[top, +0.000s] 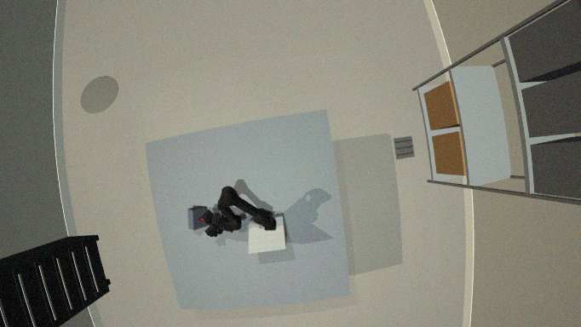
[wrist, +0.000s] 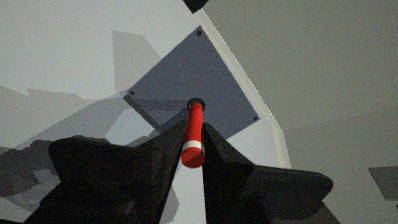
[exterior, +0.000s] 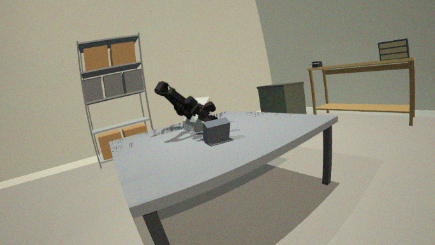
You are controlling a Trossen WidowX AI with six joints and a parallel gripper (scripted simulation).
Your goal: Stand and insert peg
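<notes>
The sloped grey panel lies 70 mm ahead of my gripper tip, 30 mm below it and 10 mm to the right of it. Also, from my gripper tip: red peg 10 mm behind, 10 mm above.
</notes>
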